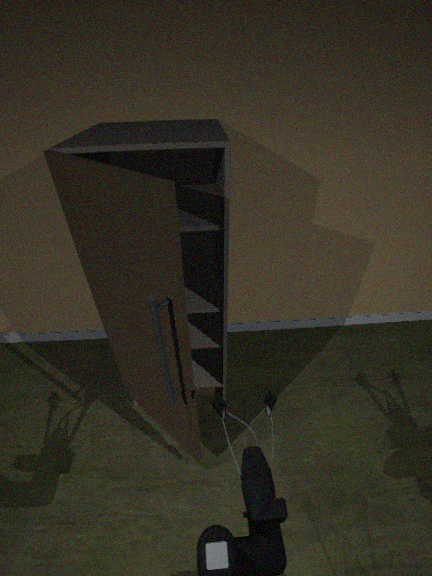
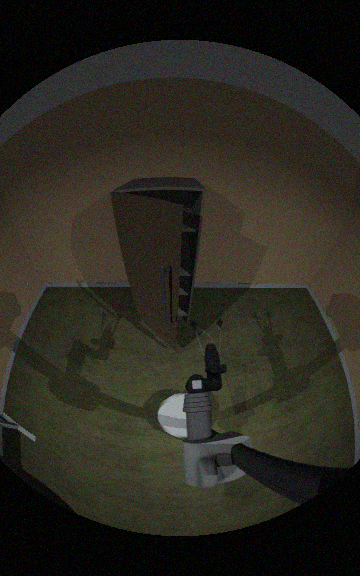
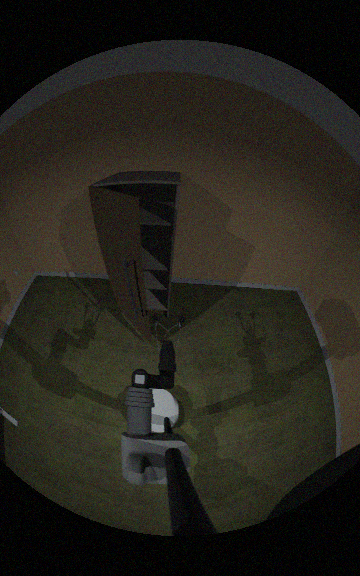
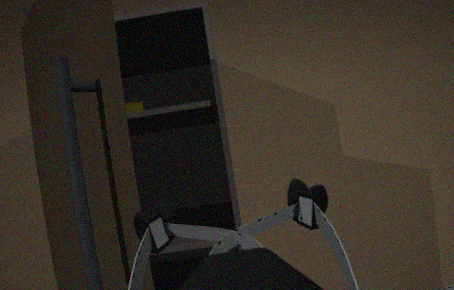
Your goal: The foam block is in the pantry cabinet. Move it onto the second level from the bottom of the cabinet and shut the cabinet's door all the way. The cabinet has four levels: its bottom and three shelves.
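Where they show: gripper, fingertip midpoint: [image 1: 243,392] [image 2: 205,318] [image 3: 167,314] [image 4: 230,206]; robot's base at its link origin: [image 2: 182,413] [image 3: 154,408].
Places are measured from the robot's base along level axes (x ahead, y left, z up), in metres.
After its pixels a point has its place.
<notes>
The pantry cabinet [image 1: 160,132] @(x 1.207, y 0.109, z 1.372 m) [image 2: 165,183] @(x 1.123, y 0.113, z 1.372 m) [image 3: 150,177] @(x 1.103, y 0.064, z 1.372 m) [image 4: 223,130] @(x 0.999, y -0.103, z 1.000 m) stands against the wall. Its brown door [image 1: 125,240] @(x 0.744, y 0.181, z 1.195 m) [image 2: 147,240] @(x 0.750, y 0.187, z 1.158 m) [image 3: 115,225] @(x 0.740, y 0.177, z 1.207 m) [image 4: 45,175] @(x 0.926, y 0.365, z 0.952 m), hinged at the left, stands partly open; shelves show right of it. The door's long handle [image 1: 162,350] @(x 0.602, y 0.111, z 0.935 m) [image 4: 75,165] @(x 0.603, y 0.109, z 0.960 m) faces me. The yellow foam block [image 4: 134,107] @(x 1.109, y 0.162, z 1.121 m) lies on what looks like the top shelf, at the left beside the door's edge, which may hide part of it. My gripper [image 1: 244,402] @(x 0.478, y -0.091, z 0.902 m) [image 2: 207,323] @(x 0.478, y -0.091, z 0.902 m) [image 3: 168,320] @(x 0.478, y -0.091, z 0.902 m) [image 4: 230,206] @(x 0.478, y -0.091, z 0.902 m) is open and empty, in front of the cabinet's lower right side, right of the door's free edge.
The wall [image 1: 320,100] @(x 1.566, y -0.597, z 1.445 m) lies behind the cabinet, with a pale skirting [image 1: 380,318] @(x 1.541, y -1.381, z 0.023 m) along the floor [image 1: 330,475] @(x 0.546, y -0.587, z -0.028 m). Dark shadows of the arm and cabinet fall on both. A round white object [image 2: 172,415] @(x 0.000, y 0.084, z 0.187 m) [image 3: 165,410] @(x -0.001, y -0.096, z 0.186 m) shows below my arm. The scene is dim.
</notes>
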